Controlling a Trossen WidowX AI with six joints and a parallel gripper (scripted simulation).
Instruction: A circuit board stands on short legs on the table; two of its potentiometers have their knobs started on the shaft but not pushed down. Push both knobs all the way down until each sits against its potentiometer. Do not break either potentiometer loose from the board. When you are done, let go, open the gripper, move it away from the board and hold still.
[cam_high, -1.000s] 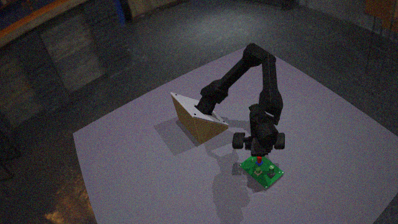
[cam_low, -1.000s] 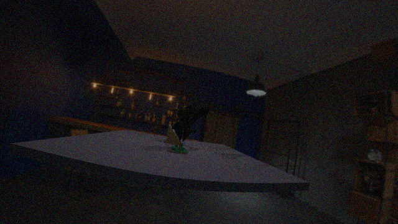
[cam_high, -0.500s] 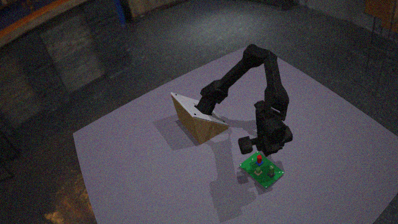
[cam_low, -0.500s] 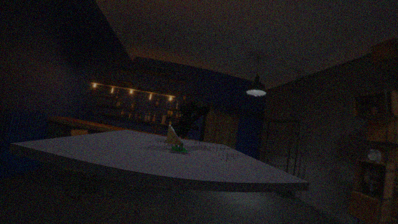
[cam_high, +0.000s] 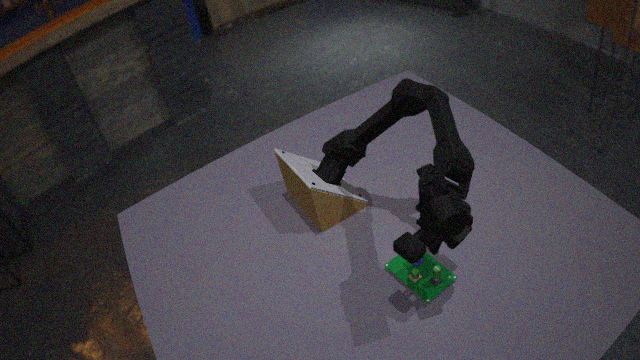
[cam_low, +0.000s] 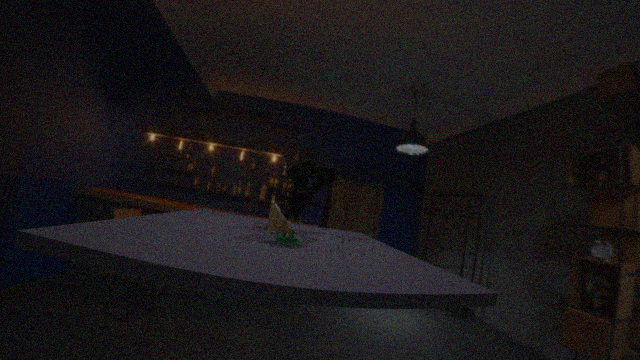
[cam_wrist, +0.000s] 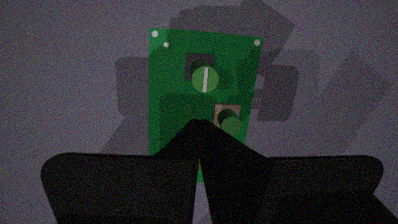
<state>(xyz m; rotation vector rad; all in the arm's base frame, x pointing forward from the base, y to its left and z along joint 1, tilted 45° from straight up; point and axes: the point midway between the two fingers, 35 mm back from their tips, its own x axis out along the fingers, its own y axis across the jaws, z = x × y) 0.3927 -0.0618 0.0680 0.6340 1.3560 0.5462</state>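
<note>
Now: gripper tip 5 cm above the green knob, 2 cm short of it and 1 cm to the left of it. Also, from my gripper tip: red knob (6 cm below, 6 cm behind).
</note>
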